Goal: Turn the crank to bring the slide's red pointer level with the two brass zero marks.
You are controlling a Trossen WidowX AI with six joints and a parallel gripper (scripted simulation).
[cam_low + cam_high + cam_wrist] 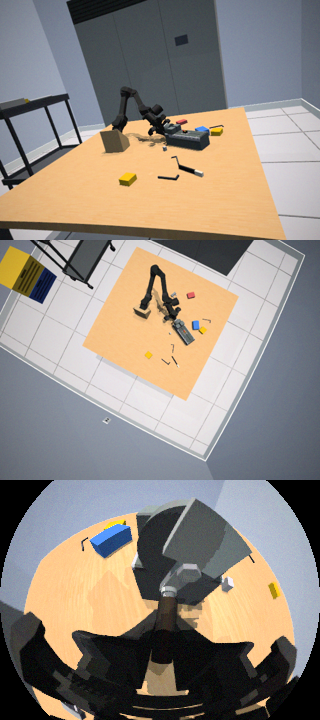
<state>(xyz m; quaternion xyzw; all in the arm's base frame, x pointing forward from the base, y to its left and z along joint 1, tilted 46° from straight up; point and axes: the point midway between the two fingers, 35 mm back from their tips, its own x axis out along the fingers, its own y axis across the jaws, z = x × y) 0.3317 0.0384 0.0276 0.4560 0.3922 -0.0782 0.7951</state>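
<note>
Now: gripper tip 30 mm below the dark crank handle, 20 mm past it and 10 mm to the right of it. Round my gripper tip: small grey cube 140 mm to the right, 20 mm below; then blue block 220 mm ahead, 40 mm to the left, 20 mm below; then red pointer 120 mm ahead, 80 mm to the right, 50 mm above.
</note>
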